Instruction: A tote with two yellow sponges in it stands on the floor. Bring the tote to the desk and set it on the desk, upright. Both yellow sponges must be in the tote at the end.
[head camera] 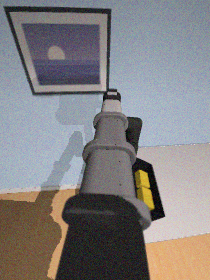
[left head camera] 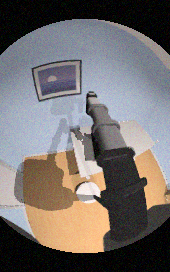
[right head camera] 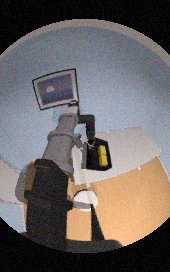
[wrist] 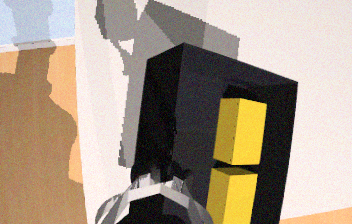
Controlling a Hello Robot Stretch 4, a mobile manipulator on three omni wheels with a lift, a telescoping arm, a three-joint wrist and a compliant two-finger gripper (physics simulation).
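Seen in the pictures: gripper, between the fingertips: [left head camera: 96, 140] [right head camera: 90, 149] [wrist: 162, 172]; robot's base, origin of its link: [left head camera: 87, 191] [right head camera: 86, 199].
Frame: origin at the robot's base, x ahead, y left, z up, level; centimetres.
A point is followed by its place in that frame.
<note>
The black tote [head camera: 159, 202] @[x 38.8, y -25.8, z 92.4 cm] [right head camera: 93, 162] @[x 39.4, y -11.1, z 90.3 cm] [wrist: 157, 115] @[x 55.2, y -7.5, z 99.2 cm] hangs from my gripper [right head camera: 90, 144] [wrist: 162, 172] @[x 48.6, y -8.7, z 98.3 cm], open side up, close to level. My gripper is shut on the tote's near wall; the fingertips are partly dark in the wrist view. Two yellow sponges, one [head camera: 142, 178] @[x 53.0, y -20.2, z 91.2 cm] [right head camera: 102, 150] @[x 52.1, y -21.1, z 90.7 cm] [wrist: 242, 131] @[x 54.1, y -20.0, z 91.3 cm] behind the other [head camera: 145, 198] @[x 41.1, y -19.7, z 91.0 cm] [right head camera: 103, 161] @[x 39.6, y -20.4, z 90.6 cm] [wrist: 232, 197] @[x 43.8, y -19.6, z 91.2 cm], lie inside the tote. The white desk top [head camera: 187, 185] @[x 64.3, y -61.3, z 69.3 cm] [left head camera: 140, 137] @[x 67.6, y -104.4, z 69.3 cm] [right head camera: 130, 150] @[x 62.2, y -68.7, z 69.3 cm] [wrist: 322, 130] @[x 55.6, y -50.7, z 69.3 cm] shows behind and below the tote. The tote's shadow falls on the desk, apart from the tote. The arm hides the tote in the left head view.
My telescoping arm [head camera: 107, 170] @[x 18.9, y 0.2, z 140.7 cm] [left head camera: 107, 137] @[x 18.7, y 1.6, z 140.6 cm] [right head camera: 59, 147] @[x 18.9, y -1.3, z 140.7 cm] reaches out toward the blue wall with a framed picture [head camera: 67, 55] @[x 97.8, y 28.7, z 148.2 cm] [left head camera: 57, 80] @[x 97.8, y 29.0, z 145.1 cm] [right head camera: 56, 90] @[x 98.0, y 27.6, z 144.7 cm]. The desk's left edge borders wooden floor [wrist: 30, 125] @[x 42.8, y 76.4, z -2.8 cm] with the robot's shadow. A white disc [left head camera: 88, 192] @[x -0.3, y -0.6, z 18.6 cm] [right head camera: 85, 200] @[x 0.2, y -0.1, z 18.7 cm] shows low down, near the arm's base.
</note>
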